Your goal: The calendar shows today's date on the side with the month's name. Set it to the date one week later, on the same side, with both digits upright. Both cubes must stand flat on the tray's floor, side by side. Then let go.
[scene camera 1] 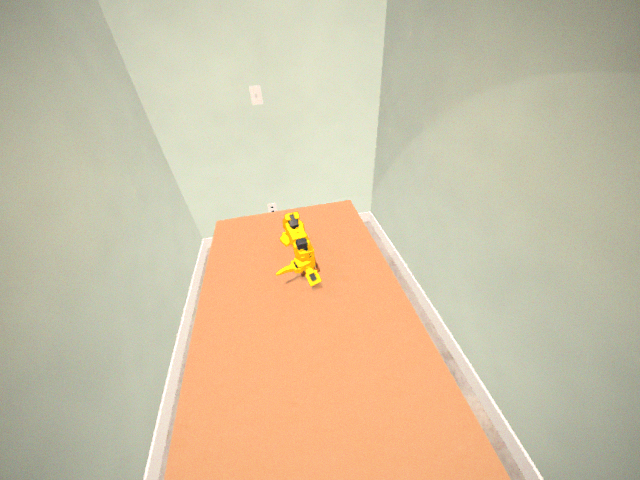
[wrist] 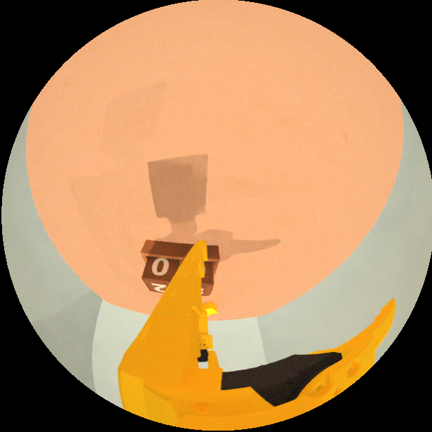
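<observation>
The brown calendar tray (wrist: 167, 247) stands on the table in the wrist view, below the centre. Its left cube (wrist: 160, 266) shows a pale 0 on the face towards the tray's long wall and a white 2 on another face. The right cube (wrist: 204, 271) is mostly hidden behind the fixed jaw; a sliver of a pale digit shows. In the scene view the arm covers most of the calendar. My gripper (wrist: 297, 271) (scene camera 1: 290, 273) is open and empty, the moving jaw swung far to the right in the wrist view. The fixed jaw's tip overlaps the tray in that view; contact cannot be told.
The orange table top (scene camera 1: 320, 372) (wrist: 280, 125) extends around the calendar. The arm's base (scene camera 1: 292, 219) is near the table's far edge. Shadows of the arm and gripper lie beside the tray. Pale green walls (scene camera 1: 496, 206) stand beyond the table's edges.
</observation>
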